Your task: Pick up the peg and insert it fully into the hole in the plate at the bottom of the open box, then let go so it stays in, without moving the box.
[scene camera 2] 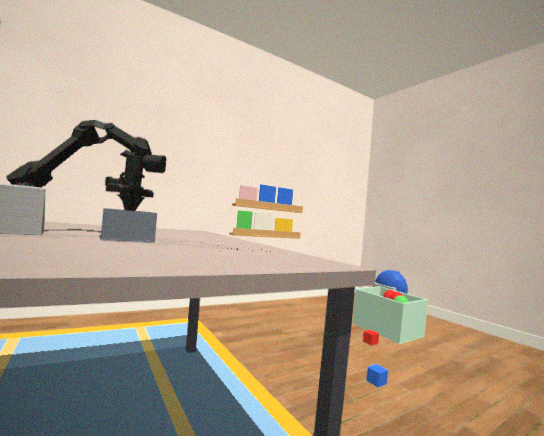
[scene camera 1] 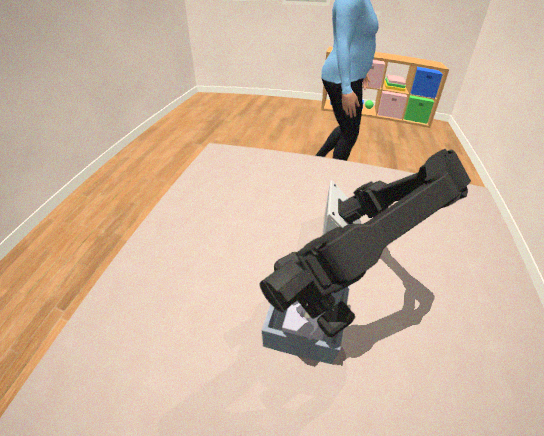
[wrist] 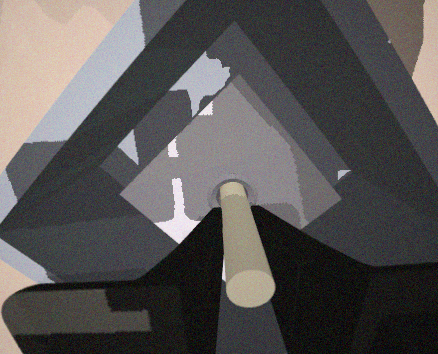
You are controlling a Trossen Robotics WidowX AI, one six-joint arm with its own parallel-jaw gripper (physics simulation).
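Frame: origin at the arm's base, x ahead, y left, z up, level; metres.
Where they show: gripper, fingertip midpoint: [scene camera 1: 308, 310] [wrist: 236, 215]; arm's base, link origin: [scene camera 2: 19, 200] [scene camera 1: 344, 212].
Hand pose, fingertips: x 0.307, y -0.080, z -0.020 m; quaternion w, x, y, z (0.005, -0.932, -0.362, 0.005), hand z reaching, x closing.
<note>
Each offset is from my fingertips to the top centre of the thing. "spot": to the spot under its first point. Level surfaces: height alone.
A tan round peg @(0.001 m back, 0.002 m left, 0.047 m up) [wrist: 244, 240] is clamped between the fingertips of my gripper [wrist: 236, 215] [scene camera 2: 132, 208], its near end toward the wrist camera. Its far end overlaps the ringed hole @(spot: 0.011 m back, 0.005 m right, 0.018 m down) [wrist: 212, 194] in the wrist view; a thin dark arc shows beyond it. I cannot tell how far it is in the hole. The pale plate @(0.000 m ahead, 0.000 m left, 0.018 m down) [wrist: 255, 135] [scene camera 1: 293, 320] lies at the bottom of the open blue-grey box @(0.000 m ahead, 0.000 m left, 0.020 m up) [scene camera 1: 300, 347] [scene camera 2: 128, 226] [wrist: 92, 90]. My gripper is shut on the peg and points down into the box, with its tips around the rim in scene camera 2.
The box walls rise around the fingers. The box stands on the pale table @(0.078 m down) [scene camera 1: 175, 300] [scene camera 2: 225, 265]. The arm's grey base block [scene camera 2: 22, 210] stands behind the box, and a white panel [scene camera 1: 334, 202] shows by the arm's base. A person [scene camera 1: 350, 50] stands beyond the table.
</note>
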